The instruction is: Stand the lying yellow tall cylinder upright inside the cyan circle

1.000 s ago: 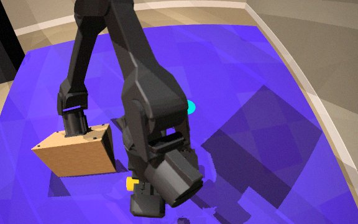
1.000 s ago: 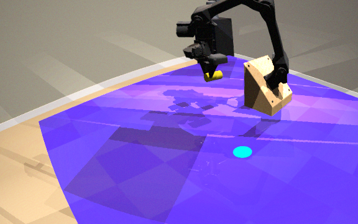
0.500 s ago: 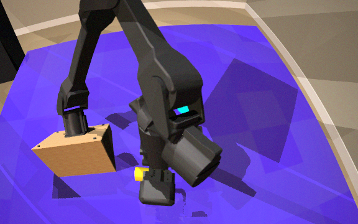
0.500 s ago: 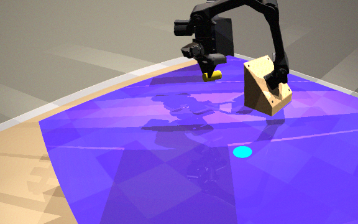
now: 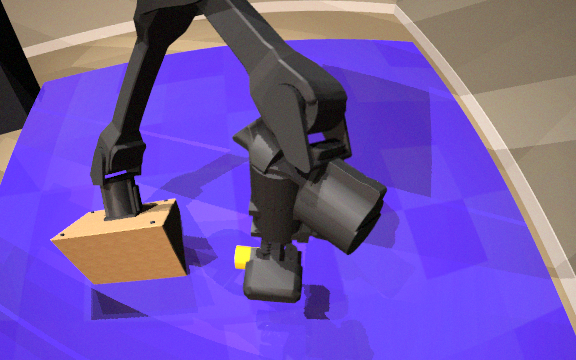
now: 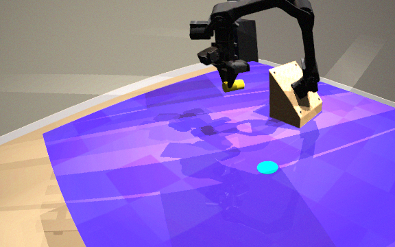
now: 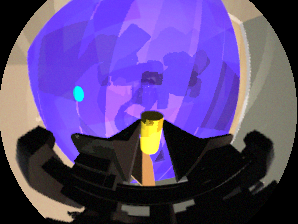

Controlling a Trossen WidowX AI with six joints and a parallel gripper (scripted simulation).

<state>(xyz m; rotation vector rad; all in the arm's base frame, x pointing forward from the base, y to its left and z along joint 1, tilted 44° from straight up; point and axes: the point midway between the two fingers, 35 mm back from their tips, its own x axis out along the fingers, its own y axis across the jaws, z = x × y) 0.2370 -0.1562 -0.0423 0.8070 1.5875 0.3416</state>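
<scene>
My gripper tip is now 250 mm to the right of the cyan circle, 140 mm above it and 100 mm short of it. Round my gripper tip: yellow cylinder (20 mm behind, 10 mm to the left).
</scene>
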